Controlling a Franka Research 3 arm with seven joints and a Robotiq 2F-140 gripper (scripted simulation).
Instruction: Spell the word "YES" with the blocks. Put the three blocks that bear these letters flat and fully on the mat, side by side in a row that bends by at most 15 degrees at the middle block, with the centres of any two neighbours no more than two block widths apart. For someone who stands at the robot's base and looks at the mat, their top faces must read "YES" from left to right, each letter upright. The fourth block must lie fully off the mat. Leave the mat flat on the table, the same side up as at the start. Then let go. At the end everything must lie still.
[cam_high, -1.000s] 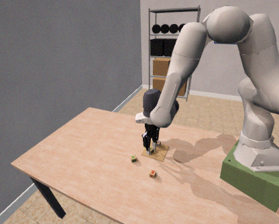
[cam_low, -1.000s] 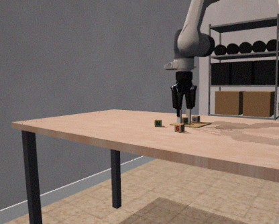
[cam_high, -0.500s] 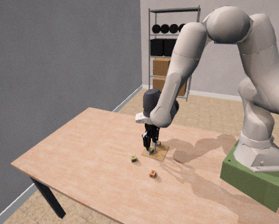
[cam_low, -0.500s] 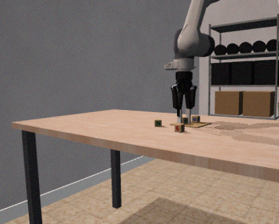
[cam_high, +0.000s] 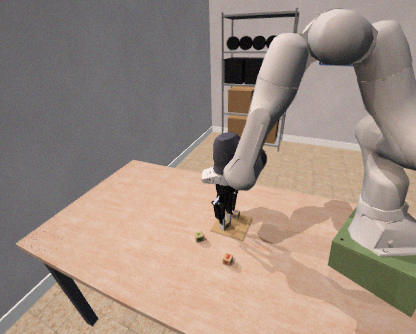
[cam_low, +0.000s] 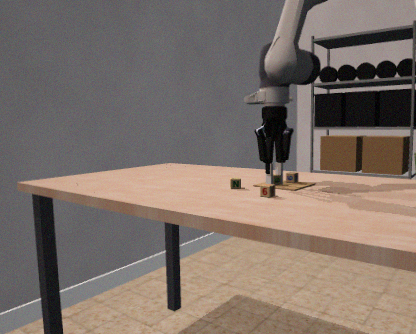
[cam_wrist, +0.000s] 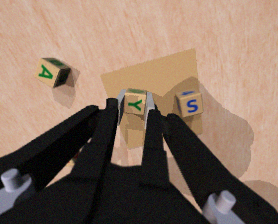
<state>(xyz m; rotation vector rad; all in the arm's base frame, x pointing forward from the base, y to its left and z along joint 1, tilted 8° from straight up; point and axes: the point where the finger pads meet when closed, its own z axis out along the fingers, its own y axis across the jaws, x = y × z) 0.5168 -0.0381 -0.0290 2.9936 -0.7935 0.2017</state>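
Now: hand 20 mm above the Y block. Round my hand: green N block 90 mm ahead, 90 mm to the left, 20 mm below; then S block 30 mm behind, 70 mm to the right, 20 mm below; then tan mat 20 mm behind, 20 mm to the right, 40 mm below.
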